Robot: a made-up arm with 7 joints. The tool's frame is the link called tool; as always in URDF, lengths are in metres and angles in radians.
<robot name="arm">
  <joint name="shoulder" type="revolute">
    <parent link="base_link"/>
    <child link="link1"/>
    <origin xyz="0.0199 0.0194 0.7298" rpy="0 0 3.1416"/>
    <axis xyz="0 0 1"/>
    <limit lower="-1.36" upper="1.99" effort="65" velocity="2.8"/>
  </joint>
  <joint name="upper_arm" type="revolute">
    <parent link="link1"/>
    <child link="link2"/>
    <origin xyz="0.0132 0.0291 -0.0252" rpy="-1.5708 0 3.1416"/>
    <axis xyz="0 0 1"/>
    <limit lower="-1.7" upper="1.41" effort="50" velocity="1.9"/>
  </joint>
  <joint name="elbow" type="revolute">
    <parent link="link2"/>
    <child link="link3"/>
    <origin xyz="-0.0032 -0.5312 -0.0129" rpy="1.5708 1.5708 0"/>
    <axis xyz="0 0 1"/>
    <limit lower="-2.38" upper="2.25" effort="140" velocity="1.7"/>
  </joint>
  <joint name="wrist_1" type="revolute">
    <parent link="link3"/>
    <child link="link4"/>
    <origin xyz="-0.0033 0.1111 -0.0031" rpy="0 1.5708 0"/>
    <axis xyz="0 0 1"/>
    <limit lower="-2.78" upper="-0.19" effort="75" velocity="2.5"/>
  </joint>
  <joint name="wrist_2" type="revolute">
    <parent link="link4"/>
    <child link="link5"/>
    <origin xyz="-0.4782 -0.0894 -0.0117" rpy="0 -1.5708 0"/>
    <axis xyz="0 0 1"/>
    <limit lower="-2.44" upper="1.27" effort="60" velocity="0.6"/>
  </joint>
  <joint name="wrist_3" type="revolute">
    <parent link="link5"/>
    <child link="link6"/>
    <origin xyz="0.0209 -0.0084 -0.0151" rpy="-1.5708 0 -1.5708"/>
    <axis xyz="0 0 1"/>
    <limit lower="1.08" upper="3.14" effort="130" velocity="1.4"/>
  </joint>
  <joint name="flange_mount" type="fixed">
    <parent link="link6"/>
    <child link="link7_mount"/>
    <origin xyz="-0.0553 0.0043 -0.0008"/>
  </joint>
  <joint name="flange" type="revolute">
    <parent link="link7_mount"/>
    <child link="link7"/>
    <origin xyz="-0.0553 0.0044 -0.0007" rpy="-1.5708 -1.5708 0"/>
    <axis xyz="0 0 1"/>
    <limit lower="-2.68" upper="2.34" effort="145" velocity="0.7"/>
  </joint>
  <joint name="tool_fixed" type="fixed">
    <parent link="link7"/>
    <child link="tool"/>
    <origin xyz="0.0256 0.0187 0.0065" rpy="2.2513 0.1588 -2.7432"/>
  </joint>
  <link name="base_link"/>
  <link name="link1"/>
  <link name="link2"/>
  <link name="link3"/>
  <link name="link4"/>
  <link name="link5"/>
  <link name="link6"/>
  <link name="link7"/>
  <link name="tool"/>
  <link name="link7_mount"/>
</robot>
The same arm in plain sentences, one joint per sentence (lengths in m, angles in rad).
The arm has seven revolute joints in a row. What follows holds with every joint at zero, and every direction is one of the base frame's. The first joint lies 0.0199 m along +x and 0.0194 m along +y and 0.7298 m along +z from the base frame's origin and rotates about +z, from -1.36 to 1.99 rad. The second joint lies 0.0132 m along -x and 0.0291 m along -y and 0.0252 m along -z from the first joint and rotates about +y, from -1.7 to 1.41 rad. The third joint lies 0.0032 m along -x and 0.0129 m along -y and 0.5312 m along +z from the second joint and rotates about +z, from -2.38 to 2.25 rad. The fourth joint lies 0.1111 m along +x and 0.0033 m along +y and 0.0031 m along -z from the third joint and rotates about -y, from -2.78 to -0.19 rad. The fifth joint lies 0.0894 m along -x and 0.0117 m along +y and 0.4782 m along +z from the fourth joint and rotates about +z, from -2.44 to 1.27 rad. The sixth joint lies 0.0084 m along -x and 0.0209 m along -y and 0.0151 m along -z from the fifth joint and rotates about -y, from 1.08 to 3.14 rad. The seventh joint lies 0.1106 m along +x and 0.0015 m along +y and 0.0087 m along -z from the sixth joint and rotates about -z, from -2.68 to 2.34 rad. The tool frame, which is the frame that the pose is given for, lies 0.0187 m along -x and 0.0256 m along -y and 0.0065 m along -z from the seventh joint; its axes are the base frame's turned by roll -0.8903, pitch -0.1588 and yaw 1.1724 rad (as in URDF: about the fixed x, then y, then z).
